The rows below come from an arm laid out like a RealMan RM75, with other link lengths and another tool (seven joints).
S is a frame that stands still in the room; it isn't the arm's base.
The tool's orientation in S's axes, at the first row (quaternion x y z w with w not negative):
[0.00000, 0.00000, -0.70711, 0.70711]
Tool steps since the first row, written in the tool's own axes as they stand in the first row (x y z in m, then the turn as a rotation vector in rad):
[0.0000, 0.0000, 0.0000, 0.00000, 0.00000, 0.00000]
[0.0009, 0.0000, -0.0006, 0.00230, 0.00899, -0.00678]
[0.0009, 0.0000, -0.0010, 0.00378, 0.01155, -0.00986]
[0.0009, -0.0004, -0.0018, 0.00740, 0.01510, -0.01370]
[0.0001, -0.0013, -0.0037, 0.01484, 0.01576, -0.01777]
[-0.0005, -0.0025, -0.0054, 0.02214, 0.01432, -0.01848]
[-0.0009, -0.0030, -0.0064, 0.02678, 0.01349, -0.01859]
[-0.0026, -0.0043, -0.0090, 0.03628, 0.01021, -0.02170]
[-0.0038, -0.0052, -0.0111, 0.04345, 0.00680, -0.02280]
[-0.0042, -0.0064, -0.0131, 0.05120, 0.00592, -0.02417]
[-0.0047, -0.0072, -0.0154, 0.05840, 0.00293, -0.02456]
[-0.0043, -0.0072, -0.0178, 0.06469, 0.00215, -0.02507]
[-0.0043, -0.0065, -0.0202, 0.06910, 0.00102, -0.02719]
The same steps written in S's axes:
[0.0000, 0.0000, 0.0000, 0.00000, 0.00000, 0.00000]
[0.0000, -0.0009, -0.0006, 0.00899, -0.00230, -0.00678]
[0.0000, -0.0009, -0.0010, 0.01155, -0.00378, -0.00986]
[-0.0004, -0.0009, -0.0018, 0.01510, -0.00740, -0.01370]
[-0.0013, -0.0001, -0.0037, 0.01576, -0.01484, -0.01777]
[-0.0025, 0.0005, -0.0054, 0.01432, -0.02214, -0.01848]
[-0.0030, 0.0009, -0.0064, 0.01349, -0.02678, -0.01859]
[-0.0043, 0.0026, -0.0090, 0.01021, -0.03628, -0.02170]
[-0.0052, 0.0038, -0.0111, 0.00680, -0.04345, -0.02280]
[-0.0064, 0.0042, -0.0131, 0.00592, -0.05120, -0.02417]
[-0.0072, 0.0047, -0.0154, 0.00293, -0.05840, -0.02456]
[-0.0072, 0.0043, -0.0178, 0.00215, -0.06469, -0.02507]
[-0.0065, 0.0043, -0.0202, 0.00102, -0.06910, -0.02719]

